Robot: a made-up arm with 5 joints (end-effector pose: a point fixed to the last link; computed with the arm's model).
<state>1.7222 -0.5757 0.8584 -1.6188 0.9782</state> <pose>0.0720 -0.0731 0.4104 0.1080 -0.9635 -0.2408 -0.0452</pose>
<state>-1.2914 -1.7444 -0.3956 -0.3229 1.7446</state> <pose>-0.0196 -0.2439 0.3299 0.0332 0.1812 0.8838 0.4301</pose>
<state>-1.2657 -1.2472 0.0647 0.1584 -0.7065</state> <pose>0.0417 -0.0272 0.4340 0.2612 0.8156 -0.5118 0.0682</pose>
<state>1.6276 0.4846 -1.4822 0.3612 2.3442</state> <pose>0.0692 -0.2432 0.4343 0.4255 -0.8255 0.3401 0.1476</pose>
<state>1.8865 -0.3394 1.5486 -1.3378 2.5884</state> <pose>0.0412 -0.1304 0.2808 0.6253 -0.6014 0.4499 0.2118</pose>
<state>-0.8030 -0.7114 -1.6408 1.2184 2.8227</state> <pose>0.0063 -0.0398 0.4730 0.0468 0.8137 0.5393 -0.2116</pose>
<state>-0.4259 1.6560 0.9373 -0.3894 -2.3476</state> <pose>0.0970 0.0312 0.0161 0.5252 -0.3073 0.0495 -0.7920</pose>
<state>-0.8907 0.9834 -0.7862 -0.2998 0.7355</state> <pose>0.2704 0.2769 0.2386 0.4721 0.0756 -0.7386 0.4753</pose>
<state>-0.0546 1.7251 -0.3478 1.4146 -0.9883</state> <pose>0.1571 0.0209 0.0155 0.7225 -0.2976 0.4900 -0.3865</pose>
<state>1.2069 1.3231 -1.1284 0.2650 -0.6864</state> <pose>0.2039 -0.3146 0.1345 0.4796 -0.1233 -0.5128 -0.7013</pose>
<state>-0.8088 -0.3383 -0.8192 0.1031 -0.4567</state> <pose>0.1125 0.0709 0.5058 0.2524 0.5906 -0.7655 0.0386</pose>
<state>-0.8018 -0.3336 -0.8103 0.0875 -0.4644</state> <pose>0.1141 0.0717 0.5055 0.2517 0.5910 -0.7655 0.0366</pose>
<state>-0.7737 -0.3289 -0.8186 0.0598 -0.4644</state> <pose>0.1146 0.0688 0.5071 0.2372 0.5825 -0.7768 0.0311</pose>
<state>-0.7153 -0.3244 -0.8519 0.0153 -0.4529</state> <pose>0.1126 0.0608 0.5111 0.2023 0.5596 -0.8034 0.0217</pose>
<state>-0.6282 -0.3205 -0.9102 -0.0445 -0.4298</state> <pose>0.1064 0.0484 0.5164 0.1468 0.5198 -0.8415 0.0110</pose>
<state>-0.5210 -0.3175 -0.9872 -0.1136 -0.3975</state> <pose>0.0950 0.0345 0.5211 0.0761 0.4636 -0.8828 0.0028</pose>
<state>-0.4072 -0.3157 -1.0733 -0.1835 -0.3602</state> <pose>0.0791 0.0227 0.5235 0.0009 -0.3968 0.9179 0.0000</pose>
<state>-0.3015 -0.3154 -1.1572 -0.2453 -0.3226</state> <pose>0.0616 0.0151 0.5232 0.0734 -0.3292 0.9414 -0.0026</pose>
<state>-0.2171 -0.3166 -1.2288 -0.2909 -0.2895</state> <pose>0.0460 0.0118 0.5210 0.1321 -0.2717 0.9532 -0.0080</pose>
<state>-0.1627 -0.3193 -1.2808 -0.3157 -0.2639</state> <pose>0.0346 0.0109 0.5185 0.1712 -0.2319 0.9575 -0.0129</pose>
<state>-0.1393 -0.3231 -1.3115 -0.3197 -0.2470</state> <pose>0.0280 0.0107 0.5169 0.1900 -0.2118 0.9585 -0.0149</pose>
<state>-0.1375 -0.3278 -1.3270 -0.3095 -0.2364</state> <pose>0.0248 0.0103 0.5163 0.1950 -0.2057 0.9589 -0.0144</pose>
